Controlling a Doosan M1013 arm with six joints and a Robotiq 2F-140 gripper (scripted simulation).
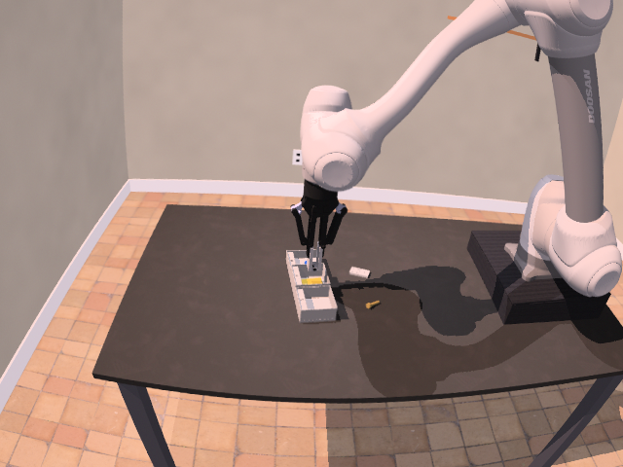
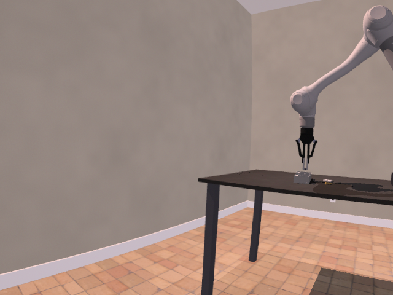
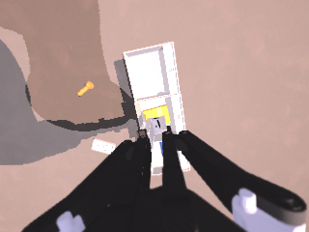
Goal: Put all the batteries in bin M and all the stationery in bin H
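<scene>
My hand is 1 cm short of the three joined white bins and 7 cm above it. The rest, counted from my hand: small white block 13 cm behind, 7 cm to the right, 9 cm below; small blue thing 1 cm ahead, 8 cm to the right, 8 cm below; yellow block 8 cm below.
</scene>
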